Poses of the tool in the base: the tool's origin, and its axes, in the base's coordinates. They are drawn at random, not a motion.
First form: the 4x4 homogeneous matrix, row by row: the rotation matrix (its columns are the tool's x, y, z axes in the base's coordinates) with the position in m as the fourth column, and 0 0 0 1 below. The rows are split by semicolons.
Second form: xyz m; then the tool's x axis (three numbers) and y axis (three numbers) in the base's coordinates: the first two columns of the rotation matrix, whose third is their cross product. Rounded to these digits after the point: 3 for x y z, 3 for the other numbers. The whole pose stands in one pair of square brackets.
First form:
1: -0.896, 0.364, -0.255, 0.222; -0.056, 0.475, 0.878, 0.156; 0.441, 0.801, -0.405, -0.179; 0, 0, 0, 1
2: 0.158, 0.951, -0.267, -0.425; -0.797, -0.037, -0.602, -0.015; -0.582, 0.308, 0.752, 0.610; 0, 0, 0, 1
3: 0.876, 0.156, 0.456, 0.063; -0.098, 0.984, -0.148, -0.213; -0.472, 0.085, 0.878, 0.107; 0, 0, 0, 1
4: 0.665, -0.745, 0.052, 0.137; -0.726, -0.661, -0.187, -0.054; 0.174, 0.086, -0.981, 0.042; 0, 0, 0, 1
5: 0.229, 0.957, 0.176, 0.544; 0.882, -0.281, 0.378, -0.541; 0.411, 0.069, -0.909, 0.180; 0, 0, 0, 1
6: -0.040, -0.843, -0.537, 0.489; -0.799, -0.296, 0.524, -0.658; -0.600, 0.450, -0.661, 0.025; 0, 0, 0, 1
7: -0.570, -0.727, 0.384, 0.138; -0.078, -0.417, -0.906, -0.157; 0.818, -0.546, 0.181, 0.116; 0, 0, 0, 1
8: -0.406, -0.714, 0.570, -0.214; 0.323, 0.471, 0.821, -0.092; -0.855, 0.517, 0.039, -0.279; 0, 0, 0, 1
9: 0.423, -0.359, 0.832, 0.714; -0.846, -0.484, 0.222, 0.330; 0.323, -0.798, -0.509, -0.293; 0, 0, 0, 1
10: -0.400, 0.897, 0.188, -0.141; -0.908, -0.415, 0.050, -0.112; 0.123, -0.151, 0.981, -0.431; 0, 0, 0, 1
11: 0.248, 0.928, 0.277, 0.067; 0.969, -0.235, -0.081, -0.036; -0.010, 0.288, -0.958, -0.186; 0, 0, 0, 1
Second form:
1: [0.222, 0.156, -0.179, -0.896, -0.056, 0.441, 0.364, 0.475, 0.801]
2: [-0.425, -0.015, 0.610, 0.158, -0.797, -0.582, 0.951, -0.037, 0.308]
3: [0.063, -0.213, 0.107, 0.876, -0.098, -0.472, 0.156, 0.984, 0.085]
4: [0.137, -0.054, 0.042, 0.665, -0.726, 0.174, -0.745, -0.661, 0.086]
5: [0.544, -0.541, 0.180, 0.229, 0.882, 0.411, 0.957, -0.281, 0.069]
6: [0.489, -0.658, 0.025, -0.040, -0.799, -0.600, -0.843, -0.296, 0.450]
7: [0.138, -0.157, 0.116, -0.570, -0.078, 0.818, -0.727, -0.417, -0.546]
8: [-0.214, -0.092, -0.279, -0.406, 0.323, -0.855, -0.714, 0.471, 0.517]
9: [0.714, 0.330, -0.293, 0.423, -0.846, 0.323, -0.359, -0.484, -0.798]
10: [-0.141, -0.112, -0.431, -0.400, -0.908, 0.123, 0.897, -0.415, -0.151]
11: [0.067, -0.036, -0.186, 0.248, 0.969, -0.010, 0.928, -0.235, 0.288]
